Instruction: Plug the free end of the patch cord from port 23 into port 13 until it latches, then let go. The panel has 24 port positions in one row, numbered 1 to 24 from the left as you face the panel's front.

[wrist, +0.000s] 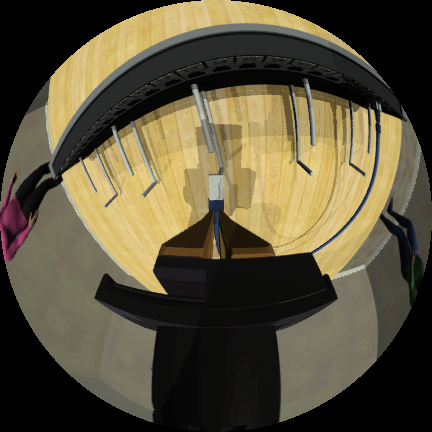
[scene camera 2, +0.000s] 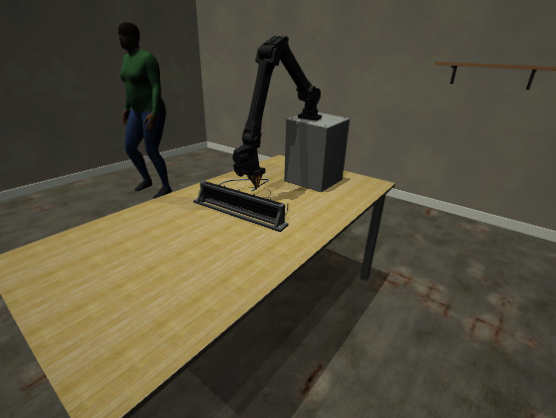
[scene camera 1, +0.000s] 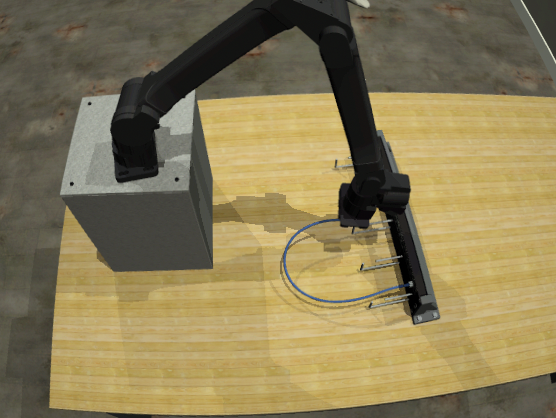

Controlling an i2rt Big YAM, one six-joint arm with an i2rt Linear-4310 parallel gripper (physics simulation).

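Pixels of known places: gripper, fingertip midpoint: [wrist: 215, 215] [scene camera 2: 257, 187] [scene camera 1: 347, 220]; arm's base, link origin: [scene camera 2: 309, 117] [scene camera 1: 135, 155].
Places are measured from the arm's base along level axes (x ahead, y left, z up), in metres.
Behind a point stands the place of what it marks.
My gripper [scene camera 2: 256, 187] {x 0.432, y -0.090, z -0.297 m} [wrist: 215, 215] {x 0.432, y -0.090, z -0.297 m} is shut on the free plug, a clear-white plug [wrist: 216, 186] {x 0.460, y -0.099, z -0.297 m} with a blue boot, whose tip points toward the panel. The dark panel [scene camera 1: 419, 255] {x 0.571, y -0.229, z -0.278 m} [scene camera 2: 240, 200] {x 0.574, y -0.096, z -0.314 m} [wrist: 240, 42] stands across the top of the wrist view, with its row of ports seen at a steep angle; the port numbers are too small to read. The plug is apart from the panel. The blue cord [scene camera 1: 285, 260] {x 0.267, y -0.147, z -0.317 m} [wrist: 371, 187] {x 0.435, y -0.285, z -0.300 m} loops round to its other plug [scene camera 1: 410, 284] {x 0.532, y -0.287, z -0.295 m}, seated near the panel's end. Scene camera 1 hides the fingertips under the arm.
Thin metal bars stick out from the panel, among them a bar [wrist: 309, 112] {x 0.509, y -0.198, z -0.324 m} right of the plug and a bar [wrist: 144, 152] {x 0.507, y -0.003, z -0.363 m} on the left. One bar [wrist: 212, 132] {x 0.499, y -0.099, z -0.361 m} ends close to the plug's tip. A grey pedestal [scene camera 1: 150, 230] {x -0.012, y -0.085, z -0.156 m} [scene camera 2: 305, 155] {x 0.119, y 0.037, z -0.187 m} carries the arm. People stand beyond the table.
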